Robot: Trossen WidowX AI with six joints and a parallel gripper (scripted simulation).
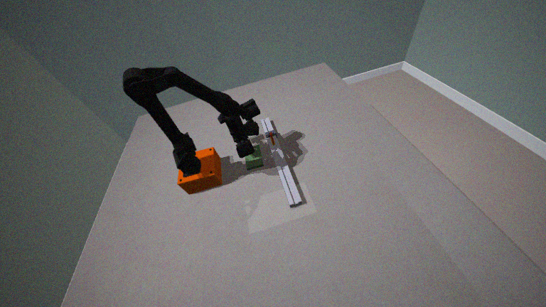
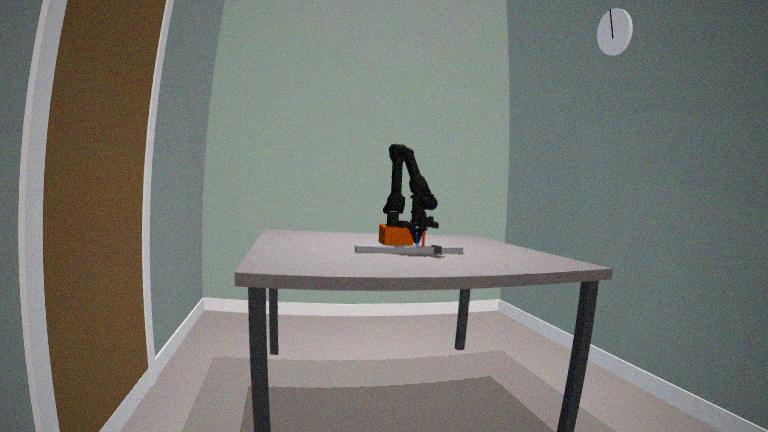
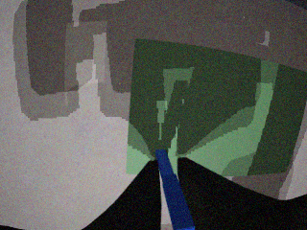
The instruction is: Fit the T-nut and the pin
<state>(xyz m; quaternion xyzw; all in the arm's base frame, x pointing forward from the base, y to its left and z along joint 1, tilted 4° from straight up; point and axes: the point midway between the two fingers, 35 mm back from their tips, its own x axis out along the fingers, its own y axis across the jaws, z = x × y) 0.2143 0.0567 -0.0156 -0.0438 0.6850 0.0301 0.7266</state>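
Now: the green tray 20 mm to the right of my gripper tip, 20 mm below it and 10 mm ahead of it. Also, from my gripper tip: blue pin (right at my gripper tip).
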